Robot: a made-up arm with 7 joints. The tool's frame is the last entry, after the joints. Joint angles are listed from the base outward. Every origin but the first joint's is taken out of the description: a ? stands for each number. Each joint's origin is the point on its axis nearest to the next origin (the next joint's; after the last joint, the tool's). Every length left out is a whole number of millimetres.
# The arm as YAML. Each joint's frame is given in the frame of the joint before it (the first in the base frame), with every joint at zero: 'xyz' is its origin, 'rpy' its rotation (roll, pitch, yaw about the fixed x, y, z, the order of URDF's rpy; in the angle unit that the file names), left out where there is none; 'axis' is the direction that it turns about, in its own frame. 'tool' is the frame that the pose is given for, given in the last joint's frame.
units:
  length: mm
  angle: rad
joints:
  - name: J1
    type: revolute
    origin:
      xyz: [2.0, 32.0, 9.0]
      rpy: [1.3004, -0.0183, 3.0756]
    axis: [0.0, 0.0, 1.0]
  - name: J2
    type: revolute
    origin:
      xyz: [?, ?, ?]
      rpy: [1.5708, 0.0, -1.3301]
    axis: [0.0, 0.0, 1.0]
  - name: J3
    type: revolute
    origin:
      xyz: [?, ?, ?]
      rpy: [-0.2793, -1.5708, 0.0]
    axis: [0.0, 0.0, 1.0]
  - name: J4
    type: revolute
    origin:
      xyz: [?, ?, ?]
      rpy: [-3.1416, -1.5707, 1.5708]
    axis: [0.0, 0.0, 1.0]
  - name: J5
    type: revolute
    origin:
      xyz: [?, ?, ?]
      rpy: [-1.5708, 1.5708, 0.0]
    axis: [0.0, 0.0, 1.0]
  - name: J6
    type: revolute
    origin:
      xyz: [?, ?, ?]
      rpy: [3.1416, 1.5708, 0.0]
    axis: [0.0, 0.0, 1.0]
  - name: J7
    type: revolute
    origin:
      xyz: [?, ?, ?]
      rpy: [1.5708, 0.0, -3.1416]
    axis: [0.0, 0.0, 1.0]
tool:
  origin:
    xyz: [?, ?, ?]
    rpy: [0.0, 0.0, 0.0]
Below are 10 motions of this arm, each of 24 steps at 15 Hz.
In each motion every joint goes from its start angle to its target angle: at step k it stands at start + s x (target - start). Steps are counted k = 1, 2, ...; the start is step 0. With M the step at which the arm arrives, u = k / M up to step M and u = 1 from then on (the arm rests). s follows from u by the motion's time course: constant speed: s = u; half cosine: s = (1 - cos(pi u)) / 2; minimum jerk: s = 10 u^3 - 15 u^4 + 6 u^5.
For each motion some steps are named. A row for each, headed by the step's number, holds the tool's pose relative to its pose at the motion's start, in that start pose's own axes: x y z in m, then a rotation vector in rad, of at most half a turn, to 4 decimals.
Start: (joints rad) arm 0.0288 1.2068 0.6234 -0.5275 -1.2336 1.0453 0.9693
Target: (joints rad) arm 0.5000 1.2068 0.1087 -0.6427 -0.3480 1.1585 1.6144
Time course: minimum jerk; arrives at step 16
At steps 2, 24:
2: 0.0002 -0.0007 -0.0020 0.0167 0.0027 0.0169
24: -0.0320 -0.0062 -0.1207 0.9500 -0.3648 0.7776

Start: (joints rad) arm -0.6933 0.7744 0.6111 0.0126 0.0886 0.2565 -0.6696
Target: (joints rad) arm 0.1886 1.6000 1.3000 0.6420 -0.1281 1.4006 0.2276
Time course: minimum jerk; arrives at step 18
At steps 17, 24:
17: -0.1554 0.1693 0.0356 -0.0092 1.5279 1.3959
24: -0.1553 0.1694 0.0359 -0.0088 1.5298 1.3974

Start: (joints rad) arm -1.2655 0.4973 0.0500 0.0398 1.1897 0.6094 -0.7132
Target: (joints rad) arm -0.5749 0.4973 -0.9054 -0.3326 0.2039 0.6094 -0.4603
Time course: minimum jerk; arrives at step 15
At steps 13, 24:
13: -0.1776 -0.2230 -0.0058 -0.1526 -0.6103 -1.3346
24: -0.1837 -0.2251 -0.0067 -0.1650 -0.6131 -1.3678

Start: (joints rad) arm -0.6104 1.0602 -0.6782 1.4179 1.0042 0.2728 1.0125
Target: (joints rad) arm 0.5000 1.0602 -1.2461 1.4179 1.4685 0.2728 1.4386
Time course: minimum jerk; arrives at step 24
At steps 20, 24:
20: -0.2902 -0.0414 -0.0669 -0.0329 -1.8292 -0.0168
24: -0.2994 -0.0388 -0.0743 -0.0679 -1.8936 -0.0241

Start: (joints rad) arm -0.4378 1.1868 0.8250 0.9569 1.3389 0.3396 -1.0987
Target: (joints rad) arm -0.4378 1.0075 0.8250 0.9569 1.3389 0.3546 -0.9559
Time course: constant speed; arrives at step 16
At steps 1, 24:
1: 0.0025 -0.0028 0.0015 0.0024 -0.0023 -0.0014
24: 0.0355 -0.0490 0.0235 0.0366 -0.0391 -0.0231

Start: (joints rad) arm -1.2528 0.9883 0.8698 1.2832 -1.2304 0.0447 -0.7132
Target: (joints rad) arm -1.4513 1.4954 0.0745 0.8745 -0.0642 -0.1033 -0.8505
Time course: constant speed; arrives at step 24
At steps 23, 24:
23: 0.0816 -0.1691 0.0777 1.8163 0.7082 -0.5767
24: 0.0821 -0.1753 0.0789 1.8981 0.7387 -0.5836

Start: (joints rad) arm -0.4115 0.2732 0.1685 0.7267 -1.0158 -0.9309 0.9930
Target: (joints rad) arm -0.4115 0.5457 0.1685 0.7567 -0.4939 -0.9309 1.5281
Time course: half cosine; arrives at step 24
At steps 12, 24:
12: 0.0179 -0.0228 0.0238 0.0422 -0.2629 0.0073
24: 0.0318 -0.0438 0.0475 0.0289 -0.5395 0.0195

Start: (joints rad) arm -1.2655 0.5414 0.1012 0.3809 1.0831 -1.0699 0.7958
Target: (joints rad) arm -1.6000 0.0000 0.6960 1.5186 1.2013 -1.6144 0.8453
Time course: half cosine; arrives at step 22
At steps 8, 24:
8: -0.0088 -0.0318 -0.0023 -0.1698 0.2154 0.1264
24: 0.0252 -0.1266 0.0802 -0.9329 0.6289 0.5714

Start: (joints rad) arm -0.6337 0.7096 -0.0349 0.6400 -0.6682 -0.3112 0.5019
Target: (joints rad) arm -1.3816 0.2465 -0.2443 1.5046 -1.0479 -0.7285 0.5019
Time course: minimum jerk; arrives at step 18
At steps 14, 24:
14: -0.0100 -0.1703 0.0315 -0.4828 0.1286 0.1060
24: -0.0145 -0.1826 0.0399 -0.5030 0.1264 0.1098

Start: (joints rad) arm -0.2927 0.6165 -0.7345 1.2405 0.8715 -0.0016 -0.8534
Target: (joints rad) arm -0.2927 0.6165 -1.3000 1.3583 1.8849 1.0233 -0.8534
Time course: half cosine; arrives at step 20
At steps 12, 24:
12: -0.0064 -0.0058 -0.0103 0.2610 1.1143 0.2287
24: -0.0174 -0.0093 0.0026 0.4631 1.5424 0.6400

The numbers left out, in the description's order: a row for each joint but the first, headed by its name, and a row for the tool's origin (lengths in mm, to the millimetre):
J2: 3.0 -12.0 0.0
J3: 204.0 -51.0 0.0
J4: 19.0 2.0 0.0
J5: -8.0 121.0 0.0
J6: 0.0 0.0 0.0
J7: -46.0 0.0 0.0
tool: 0.0 0.0 0.0

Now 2 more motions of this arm.
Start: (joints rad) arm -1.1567 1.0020 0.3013 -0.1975 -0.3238 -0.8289 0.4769
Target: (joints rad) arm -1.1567 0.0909 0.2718 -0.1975 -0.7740 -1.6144 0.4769
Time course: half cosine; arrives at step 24
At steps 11, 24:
11: -0.0591 -0.0245 0.0096 -0.3114 -0.1223 0.5369
24: -0.1257 -0.0815 0.0368 -0.4116 -0.3657 1.3384

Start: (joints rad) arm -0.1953 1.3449 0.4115 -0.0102 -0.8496 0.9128 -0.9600
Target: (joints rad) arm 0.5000 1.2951 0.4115 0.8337 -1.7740 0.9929 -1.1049
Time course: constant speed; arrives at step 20
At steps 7, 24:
7: -0.0130 0.0162 -0.0770 -0.5430 -0.0548 -0.1113
24: -0.0944 -0.0142 -0.1942 -1.3125 -0.4593 0.0852

